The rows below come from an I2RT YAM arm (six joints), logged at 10 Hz.
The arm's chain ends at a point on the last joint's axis. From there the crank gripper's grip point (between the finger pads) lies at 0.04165 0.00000 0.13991 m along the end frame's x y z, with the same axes.
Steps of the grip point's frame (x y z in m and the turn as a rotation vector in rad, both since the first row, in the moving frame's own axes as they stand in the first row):
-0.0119 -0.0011 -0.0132 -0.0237 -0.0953 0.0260
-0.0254 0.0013 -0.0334 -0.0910 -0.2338 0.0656
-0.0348 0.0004 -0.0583 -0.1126 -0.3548 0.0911
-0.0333 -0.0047 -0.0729 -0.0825 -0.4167 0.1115
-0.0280 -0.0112 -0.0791 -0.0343 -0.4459 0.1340
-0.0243 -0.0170 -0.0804 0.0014 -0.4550 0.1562
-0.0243 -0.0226 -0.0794 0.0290 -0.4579 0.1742
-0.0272 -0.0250 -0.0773 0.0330 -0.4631 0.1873
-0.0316 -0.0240 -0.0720 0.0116 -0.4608 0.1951
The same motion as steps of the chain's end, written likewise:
0.0017 -0.0054 -0.0165 -0.0237 -0.0953 0.0260
0.0086 -0.0134 -0.0385 -0.0910 -0.2338 0.0656
0.0171 -0.0173 -0.0629 -0.1126 -0.3548 0.0911
0.0276 -0.0179 -0.0771 -0.0825 -0.4167 0.1115
0.0369 -0.0174 -0.0832 -0.0343 -0.4459 0.1340
0.0416 -0.0182 -0.0844 0.0014 -0.4550 0.1562
0.0418 -0.0199 -0.0834 0.0290 -0.4579 0.1742
0.0396 -0.0218 -0.0812 0.0330 -0.4631 0.1873
0.0352 -0.0240 -0.0759 0.0116 -0.4608 0.1951

